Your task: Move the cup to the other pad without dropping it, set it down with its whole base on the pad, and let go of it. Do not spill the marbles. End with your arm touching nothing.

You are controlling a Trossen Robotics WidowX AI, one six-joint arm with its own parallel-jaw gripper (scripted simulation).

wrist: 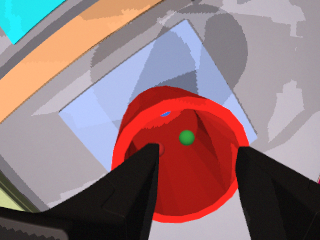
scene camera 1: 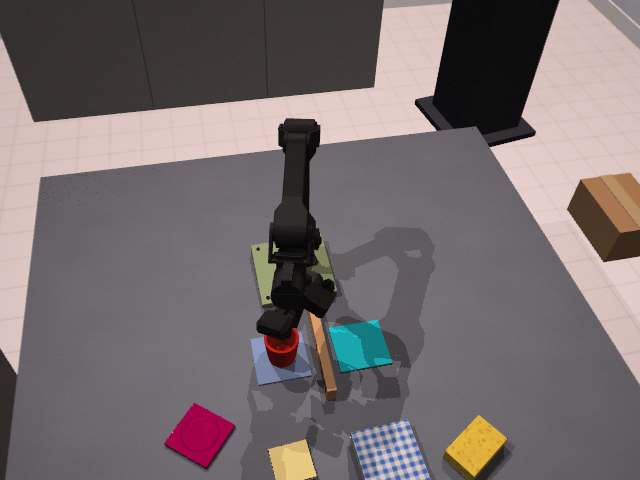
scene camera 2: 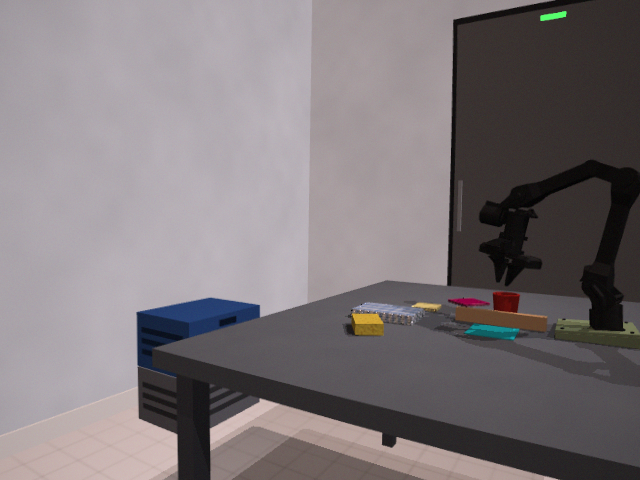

In view: the gripper (scene camera 1: 291,332), a red cup (scene camera 1: 286,355) and a wooden bar (scene camera 2: 491,317).
The red cup is seen too in the wrist view (wrist: 193,181). The gripper also shows in the wrist view (wrist: 198,156) and in scene camera 2 (scene camera 2: 502,284). The wooden bar also shows in scene camera 1 (scene camera 1: 323,358).
